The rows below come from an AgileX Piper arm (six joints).
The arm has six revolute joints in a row. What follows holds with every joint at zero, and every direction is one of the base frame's. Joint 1 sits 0.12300 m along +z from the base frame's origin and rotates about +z. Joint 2 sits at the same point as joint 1 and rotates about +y. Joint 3 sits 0.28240 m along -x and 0.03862 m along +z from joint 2 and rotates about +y. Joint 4 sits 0.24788 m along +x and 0.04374 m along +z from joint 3 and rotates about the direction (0.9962, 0, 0.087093). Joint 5 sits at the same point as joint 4 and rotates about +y. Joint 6 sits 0.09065 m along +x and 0.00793 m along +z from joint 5 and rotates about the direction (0.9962, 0, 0.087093). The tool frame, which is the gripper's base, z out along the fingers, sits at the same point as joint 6; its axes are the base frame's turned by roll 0.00, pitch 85.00 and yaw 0.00 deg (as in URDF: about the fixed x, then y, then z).
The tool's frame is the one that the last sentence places.
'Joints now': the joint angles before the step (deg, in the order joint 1, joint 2, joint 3, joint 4, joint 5, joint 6). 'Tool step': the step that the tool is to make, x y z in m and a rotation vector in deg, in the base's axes. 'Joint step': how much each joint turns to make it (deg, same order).
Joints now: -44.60 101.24 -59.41 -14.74 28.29 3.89
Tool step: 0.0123 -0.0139 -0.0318 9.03 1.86 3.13
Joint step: -1.81 8.06 -5.05 13.90 3.78 -15.05
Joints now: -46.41 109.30 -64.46 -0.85 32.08 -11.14
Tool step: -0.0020 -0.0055 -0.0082 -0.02 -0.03 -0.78
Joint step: -0.82 1.40 -0.01 0.01 -1.43 -0.03
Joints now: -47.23 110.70 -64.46 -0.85 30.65 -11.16
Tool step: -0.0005 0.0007 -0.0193 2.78 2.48 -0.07
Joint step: 0.01 2.96 -0.01 0.10 0.77 0.00
